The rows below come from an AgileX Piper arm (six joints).
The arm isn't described. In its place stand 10 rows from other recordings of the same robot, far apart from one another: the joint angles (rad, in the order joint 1, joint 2, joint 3, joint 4, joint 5, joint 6), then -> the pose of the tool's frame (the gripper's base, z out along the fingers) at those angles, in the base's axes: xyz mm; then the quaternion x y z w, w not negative.
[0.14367, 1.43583, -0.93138, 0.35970, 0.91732, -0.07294] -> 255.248, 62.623, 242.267, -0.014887, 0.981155, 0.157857, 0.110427
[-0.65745, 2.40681, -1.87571, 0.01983, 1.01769, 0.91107] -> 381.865, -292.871, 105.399, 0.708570, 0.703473, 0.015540, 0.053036
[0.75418, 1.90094, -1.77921, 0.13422, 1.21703, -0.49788] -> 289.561, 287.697, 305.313, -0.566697, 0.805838, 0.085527, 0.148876
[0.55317, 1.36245, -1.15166, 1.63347, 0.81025, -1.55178] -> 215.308, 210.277, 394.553, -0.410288, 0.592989, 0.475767, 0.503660
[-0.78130, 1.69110, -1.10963, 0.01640, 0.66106, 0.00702] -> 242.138, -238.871, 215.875, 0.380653, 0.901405, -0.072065, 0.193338
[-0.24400, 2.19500, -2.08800, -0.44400, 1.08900, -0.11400] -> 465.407, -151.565, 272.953, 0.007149, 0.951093, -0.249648, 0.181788
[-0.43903, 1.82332, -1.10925, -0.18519, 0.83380, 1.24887] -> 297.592, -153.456, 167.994, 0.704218, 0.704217, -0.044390, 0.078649
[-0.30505, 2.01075, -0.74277, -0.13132, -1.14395, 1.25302] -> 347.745, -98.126, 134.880, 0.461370, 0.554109, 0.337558, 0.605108
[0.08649, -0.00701, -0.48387, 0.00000, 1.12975, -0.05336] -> -7.145, -0.620, 267.369, -0.060992, 0.870823, 0.008080, 0.487731
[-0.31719, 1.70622, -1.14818, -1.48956, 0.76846, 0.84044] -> 327.898, -173.989, 269.193, 0.059392, 0.827454, -0.495123, 0.258157
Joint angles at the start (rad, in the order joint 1, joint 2, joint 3, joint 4, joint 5, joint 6):
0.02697 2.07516 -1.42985 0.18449 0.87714 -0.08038
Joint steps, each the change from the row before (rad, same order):
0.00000 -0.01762 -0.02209 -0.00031 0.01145 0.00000
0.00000 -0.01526 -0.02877 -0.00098 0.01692 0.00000
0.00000 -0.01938 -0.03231 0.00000 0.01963 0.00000
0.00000 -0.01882 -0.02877 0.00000 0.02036 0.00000
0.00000 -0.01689 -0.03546 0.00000 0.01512 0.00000
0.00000 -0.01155 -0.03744 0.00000 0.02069 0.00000
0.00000 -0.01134 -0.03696 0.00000 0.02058 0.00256
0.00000 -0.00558 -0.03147 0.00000 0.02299 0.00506
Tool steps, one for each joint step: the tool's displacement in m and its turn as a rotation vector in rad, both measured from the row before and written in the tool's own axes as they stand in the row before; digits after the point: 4 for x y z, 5 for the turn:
-0.0045 0.0019 -0.0117 -0.00215 -0.02785 -0.00582
-0.0054 0.0021 -0.0123 -0.00212 -0.02663 -0.00690
-0.0058 0.0026 -0.0149 -0.00322 -0.03156 -0.00746
-0.0049 0.0024 -0.0140 -0.00301 -0.02676 -0.00698
-0.0065 0.0025 -0.0148 -0.00259 -0.03668 -0.00777
-0.0063 0.0023 -0.0131 -0.00282 -0.02780 -0.00737
-0.0060 0.0023 -0.0131 -0.00267 -0.02721 -0.00480
-0.0044 0.0018 -0.0094 -0.00255 -0.01367 -0.00067

